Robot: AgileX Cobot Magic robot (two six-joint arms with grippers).
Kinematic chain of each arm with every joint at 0, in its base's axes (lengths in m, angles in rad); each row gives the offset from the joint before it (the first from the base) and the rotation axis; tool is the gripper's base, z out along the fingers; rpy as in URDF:
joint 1: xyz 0 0 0.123 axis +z
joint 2: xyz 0 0 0 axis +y
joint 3: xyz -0.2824 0 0.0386 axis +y
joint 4: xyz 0.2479 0 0.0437 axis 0.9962 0 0.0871
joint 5: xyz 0 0 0 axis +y
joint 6: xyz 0.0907 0 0.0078 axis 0.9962 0 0.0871
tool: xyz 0 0 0 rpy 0 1.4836 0
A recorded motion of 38 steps. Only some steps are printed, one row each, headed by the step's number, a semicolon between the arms.
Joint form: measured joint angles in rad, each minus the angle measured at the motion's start. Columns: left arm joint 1, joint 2, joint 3, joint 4, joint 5, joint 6; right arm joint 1, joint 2, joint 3, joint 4, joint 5, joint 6.
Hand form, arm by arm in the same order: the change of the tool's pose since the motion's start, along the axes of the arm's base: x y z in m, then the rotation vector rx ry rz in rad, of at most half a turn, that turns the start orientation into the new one. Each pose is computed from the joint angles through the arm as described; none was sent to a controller.
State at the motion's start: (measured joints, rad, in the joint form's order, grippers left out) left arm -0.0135 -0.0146 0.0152 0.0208 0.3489 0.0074; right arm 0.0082 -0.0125 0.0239 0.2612 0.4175 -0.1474
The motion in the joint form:
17: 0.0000 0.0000 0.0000 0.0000 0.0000 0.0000; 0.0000 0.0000 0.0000 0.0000 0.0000 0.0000
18: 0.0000 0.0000 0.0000 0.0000 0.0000 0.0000; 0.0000 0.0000 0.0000 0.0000 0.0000 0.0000
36: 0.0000 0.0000 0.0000 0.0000 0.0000 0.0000; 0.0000 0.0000 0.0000 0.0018 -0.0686 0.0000
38: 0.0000 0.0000 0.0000 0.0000 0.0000 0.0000; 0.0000 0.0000 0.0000 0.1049 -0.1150 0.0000
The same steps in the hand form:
17: 0.0000 0.0000 0.0000 0.0000 0.0000 0.0000; 0.0000 0.0000 0.0000 0.0000 0.0000 0.0000
18: 0.0000 0.0000 0.0000 0.0000 0.0000 0.0000; 0.0000 0.0000 0.0000 0.0000 0.0000 0.0000
36: 0.0000 0.0000 0.0000 0.0000 0.0000 0.0000; 0.0019 -0.0014 0.0058 0.0037 -0.0662 -0.0176
38: 0.0000 0.0000 0.0000 0.0000 0.0000 0.0000; 0.0029 0.0002 0.0106 0.1081 -0.1086 -0.0275

